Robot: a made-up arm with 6 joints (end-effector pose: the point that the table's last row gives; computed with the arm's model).
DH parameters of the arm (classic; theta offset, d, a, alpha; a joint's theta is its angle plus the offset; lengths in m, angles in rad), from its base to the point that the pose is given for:
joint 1: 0 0.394 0 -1.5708
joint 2: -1.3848 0 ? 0
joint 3: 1.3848 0 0.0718 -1.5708
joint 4: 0 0.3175 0 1.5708
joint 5: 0 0 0.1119 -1.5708
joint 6: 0 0.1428 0 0
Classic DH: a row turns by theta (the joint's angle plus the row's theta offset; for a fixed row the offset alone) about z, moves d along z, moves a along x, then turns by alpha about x.
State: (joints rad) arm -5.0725 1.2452 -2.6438 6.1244 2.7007 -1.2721
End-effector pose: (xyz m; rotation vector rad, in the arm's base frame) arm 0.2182 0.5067 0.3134 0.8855 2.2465 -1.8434
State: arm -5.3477 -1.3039 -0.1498 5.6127 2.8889 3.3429
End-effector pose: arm 0.0115 -0.1352 0.4764 0.2092 -1.8685 1.4396
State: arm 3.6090 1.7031 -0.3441 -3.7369 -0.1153 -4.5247
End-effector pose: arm 0.0781 0.1196 0.2278 -1.7135 0.5692 -1.0571
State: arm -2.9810 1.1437 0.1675 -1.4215 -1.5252 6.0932
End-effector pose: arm -0.1209 -0.1676 0.3293 0.6809 -2.1543 1.9131
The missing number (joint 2, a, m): 0.3369
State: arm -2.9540 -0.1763 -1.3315 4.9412 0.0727 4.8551
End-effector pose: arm -0.4496 -0.1857 0.7960 2.0797 -0.2612 -1.8799
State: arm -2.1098 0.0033 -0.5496 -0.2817 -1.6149 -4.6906
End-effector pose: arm -0.1424 -0.3126 0.6605 -0.0370 -1.3797 2.4727
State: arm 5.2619 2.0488 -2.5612 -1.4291 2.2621 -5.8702
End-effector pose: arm 0.0865 -0.4851 -0.0635 1.1013 -0.5664 -1.8521
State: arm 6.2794 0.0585 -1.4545 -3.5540 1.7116 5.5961
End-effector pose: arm 0.5213 0.0610 0.8623 -0.4014 -0.1066 -0.6163
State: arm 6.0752 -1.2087 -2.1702 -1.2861 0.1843 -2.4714
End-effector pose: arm -0.4655 0.1805 1.0121 0.2154 -0.1494 -0.7984
